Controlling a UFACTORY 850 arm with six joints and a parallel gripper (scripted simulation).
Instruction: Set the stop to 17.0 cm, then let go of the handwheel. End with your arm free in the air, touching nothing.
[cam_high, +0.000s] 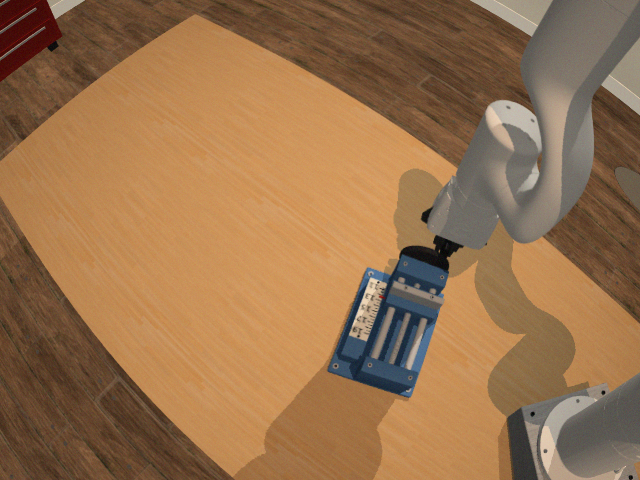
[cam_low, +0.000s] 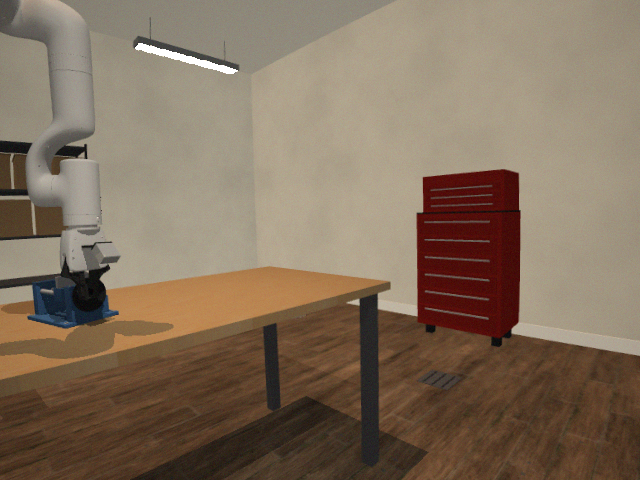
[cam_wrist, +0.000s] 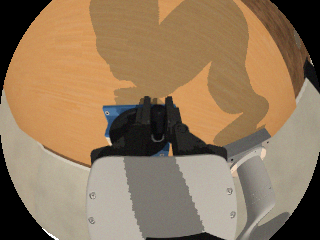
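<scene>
My gripper is now 2 cm to the right of the black handwheel and 1 cm above it. From my hand the other things lie so: grey stop bar (2 cm behind, 12 cm to the left).
</scene>
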